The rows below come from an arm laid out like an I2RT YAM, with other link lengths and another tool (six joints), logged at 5 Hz.
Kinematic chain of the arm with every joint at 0, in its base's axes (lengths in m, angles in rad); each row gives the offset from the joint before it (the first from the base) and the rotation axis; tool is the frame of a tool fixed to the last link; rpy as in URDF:
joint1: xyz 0 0 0.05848 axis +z
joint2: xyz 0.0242 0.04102 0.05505 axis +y
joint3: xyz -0.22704 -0.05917 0 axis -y
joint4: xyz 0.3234 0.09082 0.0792 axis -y
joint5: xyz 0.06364 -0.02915 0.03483 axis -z
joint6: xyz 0.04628 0 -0.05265 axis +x
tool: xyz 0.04 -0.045 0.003 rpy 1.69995 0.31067 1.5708
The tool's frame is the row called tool.
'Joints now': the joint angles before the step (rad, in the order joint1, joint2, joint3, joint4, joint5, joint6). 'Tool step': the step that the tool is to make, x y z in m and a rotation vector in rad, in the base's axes. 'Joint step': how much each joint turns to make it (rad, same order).
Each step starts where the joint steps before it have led.
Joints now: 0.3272, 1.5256, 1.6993, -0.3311, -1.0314, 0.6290
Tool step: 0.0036, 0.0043, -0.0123, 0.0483, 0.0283, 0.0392
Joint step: -0.0046, -0.0106, -0.0725, 0.1376, -0.0501, 0.1000
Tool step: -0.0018, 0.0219, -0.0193, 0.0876, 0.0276, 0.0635
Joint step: 0.0359, -0.0142, -0.1292, 0.2971, -0.0268, 0.2011
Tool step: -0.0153, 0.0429, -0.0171, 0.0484, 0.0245, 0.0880
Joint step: 0.0944, 0.0289, -0.0547, 0.1838, 0.0144, 0.1162
